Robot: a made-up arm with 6 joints.
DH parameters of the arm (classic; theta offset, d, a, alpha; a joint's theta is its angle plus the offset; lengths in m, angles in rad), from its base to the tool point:
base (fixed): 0 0.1 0 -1.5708
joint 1: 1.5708 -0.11 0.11 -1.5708
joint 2: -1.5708 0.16 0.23 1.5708
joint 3: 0 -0.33 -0.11 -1.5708
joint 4: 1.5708 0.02 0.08 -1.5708
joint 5: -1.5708 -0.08 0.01 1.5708
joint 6: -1.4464 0 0.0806 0
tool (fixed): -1.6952 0.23 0 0
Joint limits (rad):
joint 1: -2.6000..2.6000
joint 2: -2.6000..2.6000
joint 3: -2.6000..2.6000
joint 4: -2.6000..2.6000
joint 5: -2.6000..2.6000
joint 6: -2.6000..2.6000
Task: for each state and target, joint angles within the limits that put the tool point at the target. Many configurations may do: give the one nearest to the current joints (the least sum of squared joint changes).
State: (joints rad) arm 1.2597 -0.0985 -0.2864 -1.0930 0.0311 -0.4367
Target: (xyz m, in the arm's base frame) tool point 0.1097 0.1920 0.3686
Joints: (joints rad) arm 2.0312 -0.7439 -0.7348 -0.6071 0.5035 -0.2463
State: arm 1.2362 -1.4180 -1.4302 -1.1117 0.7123 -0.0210
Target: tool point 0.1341 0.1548 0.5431
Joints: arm 1.3374 -1.3661 -1.5037 -1.7571 0.6522 -0.0024
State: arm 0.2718 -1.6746 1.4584 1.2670 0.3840 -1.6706
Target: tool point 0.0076 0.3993 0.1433
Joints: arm 0.4378 -1.1881 0.8793 1.6097 -0.6333 -1.6565
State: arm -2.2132 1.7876 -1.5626 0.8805 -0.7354 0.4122
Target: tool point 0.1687 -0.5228 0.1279
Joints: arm -2.2317 1.8080 -1.5360 1.0123 -0.7284 0.3817
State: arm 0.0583 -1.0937 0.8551 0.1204 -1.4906 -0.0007
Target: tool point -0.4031 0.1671 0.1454
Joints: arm -0.9713 -1.6893 1.4717 -0.0267 -1.3329 0.0203
